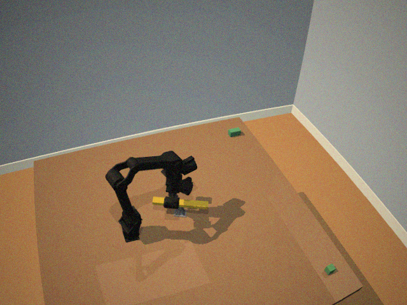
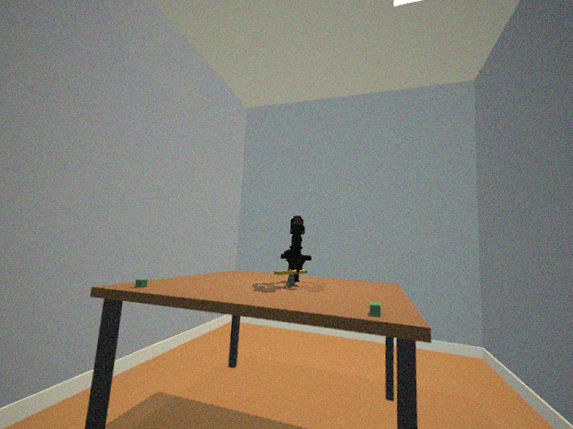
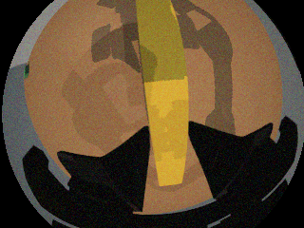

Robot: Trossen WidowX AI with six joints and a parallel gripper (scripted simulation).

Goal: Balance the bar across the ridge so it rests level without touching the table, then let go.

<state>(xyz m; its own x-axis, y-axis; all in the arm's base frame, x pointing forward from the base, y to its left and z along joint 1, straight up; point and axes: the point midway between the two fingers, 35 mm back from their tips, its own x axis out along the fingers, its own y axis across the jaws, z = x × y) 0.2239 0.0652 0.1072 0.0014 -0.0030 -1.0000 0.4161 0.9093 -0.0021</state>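
My gripper tip is 30 mm short of the yellow bar and 10 mm to the left of it.
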